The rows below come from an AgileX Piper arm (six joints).
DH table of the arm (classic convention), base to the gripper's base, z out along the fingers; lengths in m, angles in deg. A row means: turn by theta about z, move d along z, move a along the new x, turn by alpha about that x. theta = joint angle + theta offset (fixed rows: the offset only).
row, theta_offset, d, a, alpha
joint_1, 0, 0.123, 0, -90
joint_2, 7.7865, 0, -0.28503, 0
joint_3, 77.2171, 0, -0.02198, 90
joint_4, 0, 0.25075, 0, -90
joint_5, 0, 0, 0, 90
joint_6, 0, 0.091, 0, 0
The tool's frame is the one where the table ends.
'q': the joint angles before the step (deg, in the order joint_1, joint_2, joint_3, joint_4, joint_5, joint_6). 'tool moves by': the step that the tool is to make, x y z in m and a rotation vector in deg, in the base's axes. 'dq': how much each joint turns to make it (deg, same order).
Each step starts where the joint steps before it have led.
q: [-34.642 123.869 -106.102 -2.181 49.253 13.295]
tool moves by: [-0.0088 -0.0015 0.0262 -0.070 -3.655 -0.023]
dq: [-1.205 -3.151 -0.001 3.124 0.110 -2.056]
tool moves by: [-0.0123 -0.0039 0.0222 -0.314 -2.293 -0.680]
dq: [-1.543 -2.770 0.003 1.818 0.771 -1.296]
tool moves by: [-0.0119 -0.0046 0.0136 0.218 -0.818 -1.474]
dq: [-1.463 -1.818 0.009 0.665 1.301 0.015]
